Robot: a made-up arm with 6 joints. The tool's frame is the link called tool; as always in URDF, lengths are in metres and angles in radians. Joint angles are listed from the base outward. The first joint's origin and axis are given. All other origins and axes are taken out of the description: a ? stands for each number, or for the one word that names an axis. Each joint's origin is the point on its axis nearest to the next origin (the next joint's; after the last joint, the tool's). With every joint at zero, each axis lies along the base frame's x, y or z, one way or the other. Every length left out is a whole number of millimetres.
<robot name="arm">
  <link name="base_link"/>
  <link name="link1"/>
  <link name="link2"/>
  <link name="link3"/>
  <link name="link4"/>
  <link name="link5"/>
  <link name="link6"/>
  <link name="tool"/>
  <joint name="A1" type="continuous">
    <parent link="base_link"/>
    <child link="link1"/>
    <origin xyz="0.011 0.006 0.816" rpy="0 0 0"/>
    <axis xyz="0 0 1"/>
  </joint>
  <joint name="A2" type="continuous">
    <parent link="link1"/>
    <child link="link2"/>
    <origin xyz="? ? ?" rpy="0 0 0"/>
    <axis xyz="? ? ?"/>
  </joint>
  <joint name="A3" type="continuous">
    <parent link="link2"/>
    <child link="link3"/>
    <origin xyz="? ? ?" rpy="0 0 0"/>
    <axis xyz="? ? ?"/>
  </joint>
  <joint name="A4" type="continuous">
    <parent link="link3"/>
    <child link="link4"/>
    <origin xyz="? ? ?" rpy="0 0 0"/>
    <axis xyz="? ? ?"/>
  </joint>
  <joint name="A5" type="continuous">
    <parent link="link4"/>
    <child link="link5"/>
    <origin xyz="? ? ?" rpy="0 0 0"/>
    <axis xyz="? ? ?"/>
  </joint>
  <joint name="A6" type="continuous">
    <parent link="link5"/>
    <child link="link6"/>
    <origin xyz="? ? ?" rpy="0 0 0"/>
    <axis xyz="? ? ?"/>
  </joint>
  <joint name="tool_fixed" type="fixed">
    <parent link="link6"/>
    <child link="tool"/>
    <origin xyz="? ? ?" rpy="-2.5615 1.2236 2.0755"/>
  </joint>
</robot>
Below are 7 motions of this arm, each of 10 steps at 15 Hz.
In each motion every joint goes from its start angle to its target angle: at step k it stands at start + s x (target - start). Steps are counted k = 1, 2, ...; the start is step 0. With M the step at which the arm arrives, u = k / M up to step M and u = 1 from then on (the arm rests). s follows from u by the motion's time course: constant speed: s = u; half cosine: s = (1 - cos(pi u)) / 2; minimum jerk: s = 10 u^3 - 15 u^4 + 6 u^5.
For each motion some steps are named. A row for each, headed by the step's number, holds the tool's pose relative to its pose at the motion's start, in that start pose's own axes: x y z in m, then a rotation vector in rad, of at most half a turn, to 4 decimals.
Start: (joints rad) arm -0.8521 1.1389 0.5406 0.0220 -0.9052 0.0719
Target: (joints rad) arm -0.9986 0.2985 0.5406 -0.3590 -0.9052 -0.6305
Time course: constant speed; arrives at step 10
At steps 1, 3, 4, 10:
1: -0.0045 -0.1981 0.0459 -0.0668 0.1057 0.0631
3: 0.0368 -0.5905 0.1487 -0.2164 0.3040 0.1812
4: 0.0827 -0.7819 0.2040 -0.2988 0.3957 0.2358
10: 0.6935 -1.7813 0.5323 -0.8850 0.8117 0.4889

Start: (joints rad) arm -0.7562 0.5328 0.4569 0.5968 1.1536 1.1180
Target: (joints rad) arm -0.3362 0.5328 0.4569 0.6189 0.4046 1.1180
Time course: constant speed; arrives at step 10
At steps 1, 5, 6, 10:
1: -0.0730 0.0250 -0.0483 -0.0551 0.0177 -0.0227
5: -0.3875 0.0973 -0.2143 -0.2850 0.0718 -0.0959
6: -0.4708 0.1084 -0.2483 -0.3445 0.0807 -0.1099
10: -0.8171 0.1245 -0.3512 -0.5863 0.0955 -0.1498

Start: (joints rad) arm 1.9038 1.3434 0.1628 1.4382 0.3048 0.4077
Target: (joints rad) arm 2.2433 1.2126 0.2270 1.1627 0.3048 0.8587
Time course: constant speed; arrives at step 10
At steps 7, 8, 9, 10:
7: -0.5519 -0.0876 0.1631 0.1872 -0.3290 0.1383
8: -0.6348 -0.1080 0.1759 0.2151 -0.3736 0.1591
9: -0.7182 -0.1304 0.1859 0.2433 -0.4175 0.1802
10: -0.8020 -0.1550 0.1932 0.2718 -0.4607 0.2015

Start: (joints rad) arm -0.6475 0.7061 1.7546 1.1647 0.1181 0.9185
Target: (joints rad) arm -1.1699 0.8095 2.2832 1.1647 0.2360 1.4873
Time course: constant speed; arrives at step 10
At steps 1, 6, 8, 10:
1: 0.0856 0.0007 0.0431 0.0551 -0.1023 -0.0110
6: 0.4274 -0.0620 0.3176 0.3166 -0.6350 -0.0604
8: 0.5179 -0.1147 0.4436 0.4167 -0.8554 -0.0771
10: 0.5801 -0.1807 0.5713 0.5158 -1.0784 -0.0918

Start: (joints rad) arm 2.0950 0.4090 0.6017 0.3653 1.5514 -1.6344
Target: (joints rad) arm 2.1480 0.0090 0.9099 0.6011 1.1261 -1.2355
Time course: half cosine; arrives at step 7
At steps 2, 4, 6, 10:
2: -0.0388 0.2000 -0.1675 -0.0117 -0.1272 -0.0398
4: -0.0816 0.5880 -0.6232 -0.0467 -0.4411 -0.0931
6: -0.0715 0.8214 -1.0536 -0.0814 -0.7140 -0.0921
10: -0.0668 0.8489 -1.1203 -0.0867 -0.7549 -0.0883

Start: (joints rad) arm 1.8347 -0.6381 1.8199 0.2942 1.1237 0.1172
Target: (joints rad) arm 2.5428 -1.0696 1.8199 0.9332 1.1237 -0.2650
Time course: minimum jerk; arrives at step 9
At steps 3, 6, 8, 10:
3: -0.1613 0.1153 0.3220 0.0222 -0.0611 0.0525
6: -0.7282 0.0867 1.2657 0.1007 -0.3042 0.0785
8: -0.9597 -0.0398 1.5626 0.1400 -0.3997 0.0428
10: -0.9737 -0.0488 1.5789 0.1426 -0.4053 0.0400

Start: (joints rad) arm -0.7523 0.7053 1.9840 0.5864 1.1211 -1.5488
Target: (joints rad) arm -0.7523 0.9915 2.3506 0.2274 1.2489 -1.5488
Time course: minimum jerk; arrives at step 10
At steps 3, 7, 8, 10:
3: 0.0163 -0.0352 -0.0125 -0.0488 0.0152 0.0434
7: 0.0859 -0.1956 -0.0908 -0.2531 0.0716 0.2237
8: 0.0969 -0.2225 -0.1067 -0.2852 0.0796 0.2520
10: 0.1031 -0.2375 -0.1159 -0.3029 0.0839 0.2676

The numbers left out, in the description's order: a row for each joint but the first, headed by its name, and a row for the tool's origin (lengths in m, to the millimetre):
A2: xyz 0.123 0.028 0, axis 0 1 0
A3: xyz -0.022 0 1.207, axis 0 -1 0
A4: xyz 1.402 0 0.224, axis -1 0 0
A5: xyz 0 0.005 0.017, axis 0 -1 0
A6: xyz 0.209 0 -0.026, axis -1 0 0
tool: xyz 0 0.024 -0.005

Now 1 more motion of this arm.
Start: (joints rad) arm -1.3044 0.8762 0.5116 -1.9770 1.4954 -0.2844
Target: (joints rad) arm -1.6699 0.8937 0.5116 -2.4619 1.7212 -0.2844
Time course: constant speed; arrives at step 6
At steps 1, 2, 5, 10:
1: -0.0314 0.1331 -0.0547 0.0288 0.0460 0.1273
2: -0.0704 0.2610 -0.1099 0.0594 0.0926 0.2534
5: -0.2273 0.6116 -0.2762 0.1654 0.2366 0.6225
10: -0.2909 0.7168 -0.3316 0.2064 0.2859 0.7416

